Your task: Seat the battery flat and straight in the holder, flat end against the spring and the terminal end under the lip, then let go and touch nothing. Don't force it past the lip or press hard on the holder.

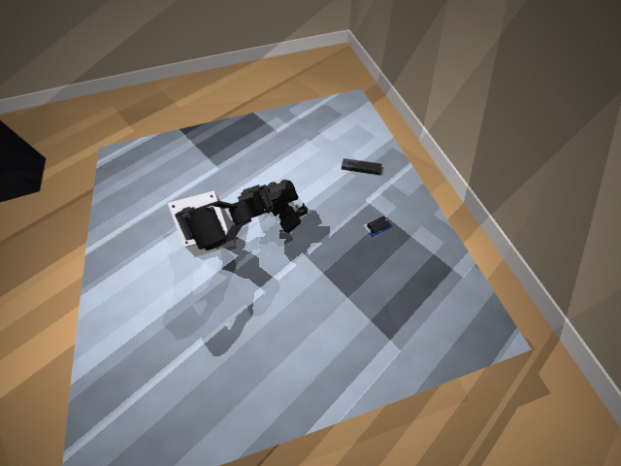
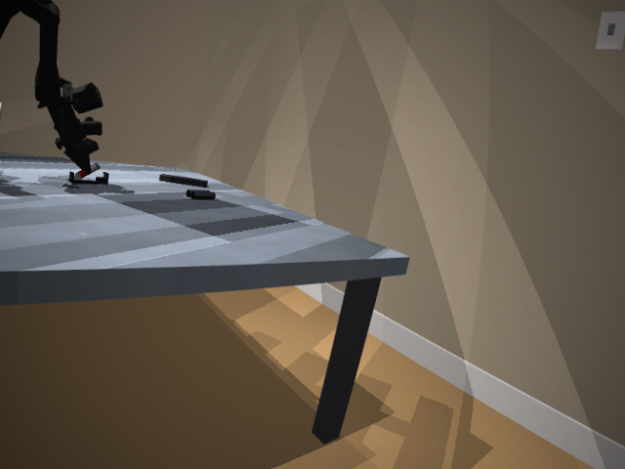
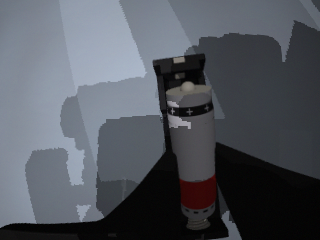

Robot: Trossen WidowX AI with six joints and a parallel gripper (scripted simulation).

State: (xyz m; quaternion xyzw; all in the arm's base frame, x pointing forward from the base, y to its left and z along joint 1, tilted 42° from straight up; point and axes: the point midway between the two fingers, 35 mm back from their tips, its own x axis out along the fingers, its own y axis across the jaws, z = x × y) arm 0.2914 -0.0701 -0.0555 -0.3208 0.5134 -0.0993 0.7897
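The grey battery is 10 mm above my gripper tip. The rest, counted from my gripper tip: long dark bar (340 mm ahead, 120 mm to the left, 10 mm below).
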